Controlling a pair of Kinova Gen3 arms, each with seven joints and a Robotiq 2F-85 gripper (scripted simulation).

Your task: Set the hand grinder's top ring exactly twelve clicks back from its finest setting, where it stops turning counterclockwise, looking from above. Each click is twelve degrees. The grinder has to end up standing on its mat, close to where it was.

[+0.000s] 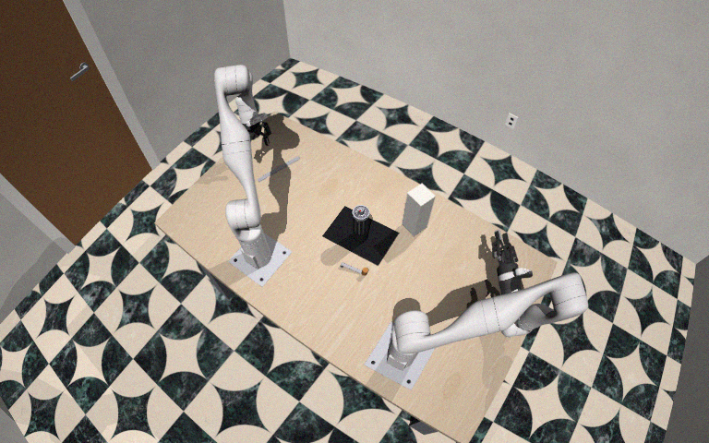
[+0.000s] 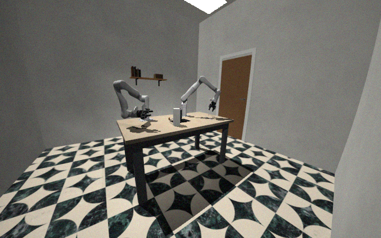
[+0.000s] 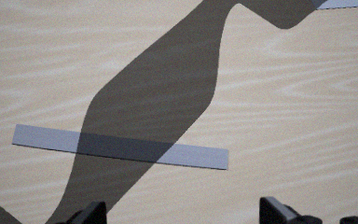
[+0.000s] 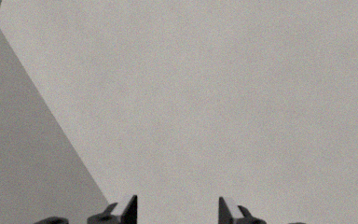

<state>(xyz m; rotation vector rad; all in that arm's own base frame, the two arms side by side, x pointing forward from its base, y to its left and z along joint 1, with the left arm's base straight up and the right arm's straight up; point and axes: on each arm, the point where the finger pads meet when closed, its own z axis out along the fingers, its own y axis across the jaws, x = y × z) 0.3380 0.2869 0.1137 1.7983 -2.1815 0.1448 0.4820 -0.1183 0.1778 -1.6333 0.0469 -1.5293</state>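
Now: the top ring 3 cm behind my left hand, 55 cm to the right of it and 4 cm above it. Round my left hand: thin grey bar 3 cm ahead, 7 cm to the right, 11 cm below; crank handle 16 cm behind, 61 cm to the right, 10 cm below; black mat 3 cm behind, 55 cm to the right, 11 cm below.
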